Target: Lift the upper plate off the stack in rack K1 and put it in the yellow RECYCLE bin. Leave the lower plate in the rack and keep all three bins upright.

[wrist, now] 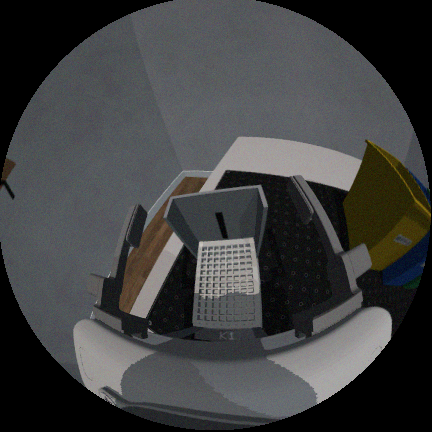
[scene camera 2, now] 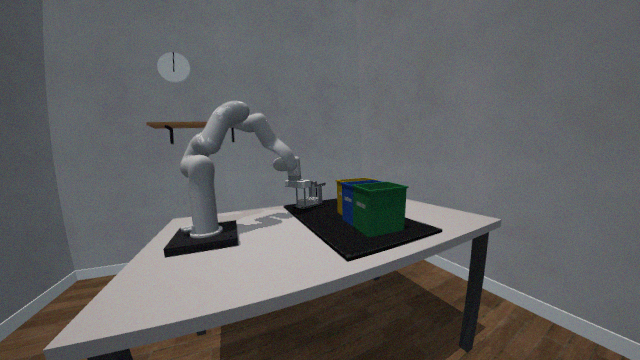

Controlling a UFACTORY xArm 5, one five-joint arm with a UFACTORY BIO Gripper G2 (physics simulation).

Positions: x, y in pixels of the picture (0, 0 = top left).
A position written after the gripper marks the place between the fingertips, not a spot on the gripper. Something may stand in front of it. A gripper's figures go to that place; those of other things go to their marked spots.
Labels:
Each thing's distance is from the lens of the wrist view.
gripper (wrist: 210, 193): 0.12 m
plate (wrist: 226, 294): 0.17 m

